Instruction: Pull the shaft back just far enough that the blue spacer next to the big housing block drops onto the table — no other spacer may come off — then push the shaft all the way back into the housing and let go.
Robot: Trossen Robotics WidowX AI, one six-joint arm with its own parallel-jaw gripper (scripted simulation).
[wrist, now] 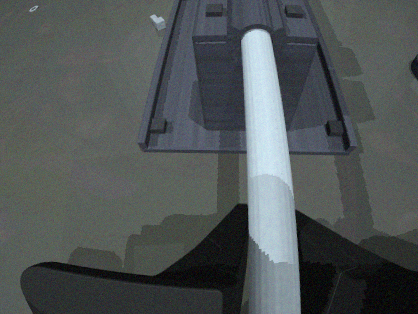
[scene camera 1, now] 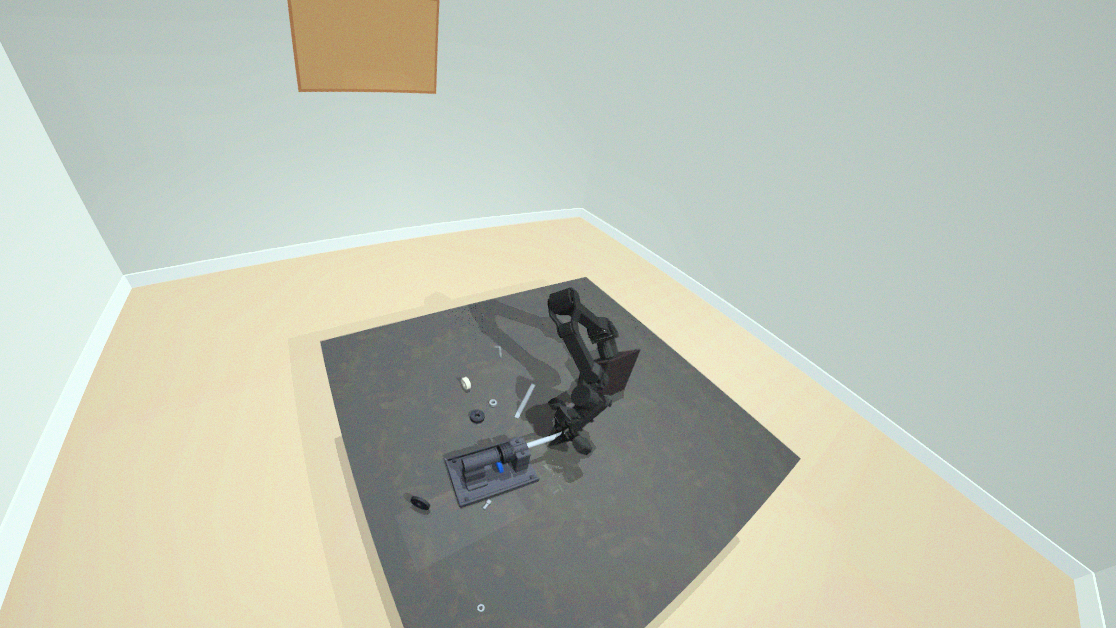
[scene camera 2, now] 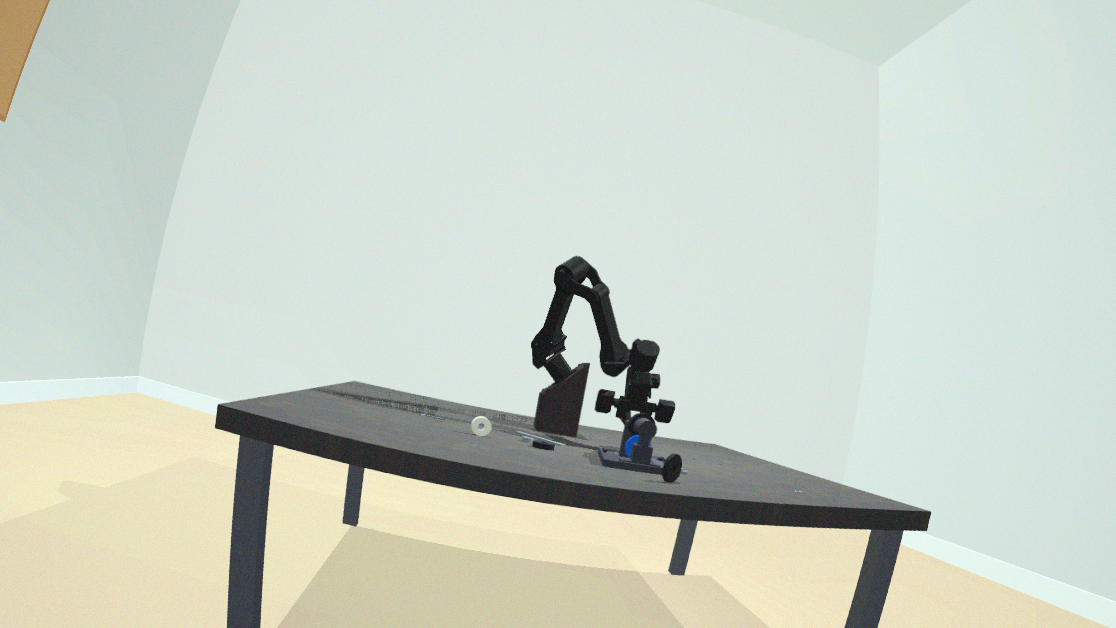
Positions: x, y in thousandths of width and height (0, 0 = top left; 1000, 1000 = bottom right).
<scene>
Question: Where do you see a housing block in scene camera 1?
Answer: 426, 760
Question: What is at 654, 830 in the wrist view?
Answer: A shaft.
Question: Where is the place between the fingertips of my gripper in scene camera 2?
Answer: At 567, 689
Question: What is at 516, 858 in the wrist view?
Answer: My gripper.
</scene>
